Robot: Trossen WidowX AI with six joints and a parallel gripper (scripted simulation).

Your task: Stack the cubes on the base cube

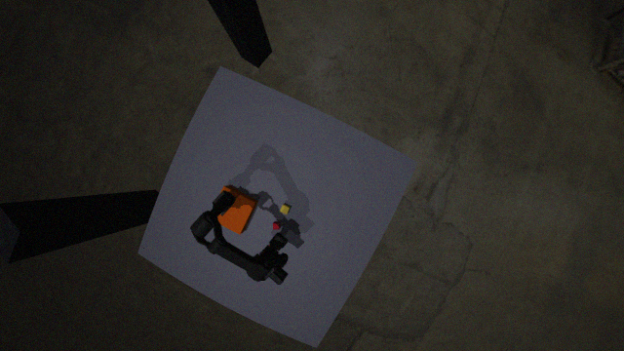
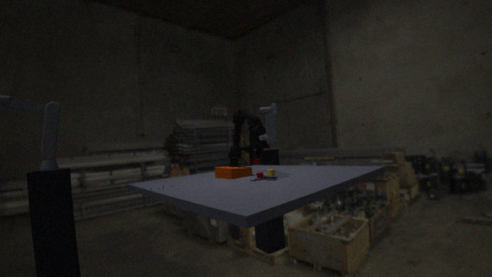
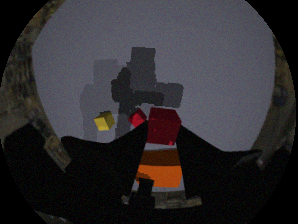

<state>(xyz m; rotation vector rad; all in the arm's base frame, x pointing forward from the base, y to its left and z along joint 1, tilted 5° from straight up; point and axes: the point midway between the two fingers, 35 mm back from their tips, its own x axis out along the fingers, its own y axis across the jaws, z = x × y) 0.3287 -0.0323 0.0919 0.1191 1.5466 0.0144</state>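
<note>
Now: gripper tip 160 mm to the right of the yellow cube, 100 mm above it and 60 mm past it.
</note>
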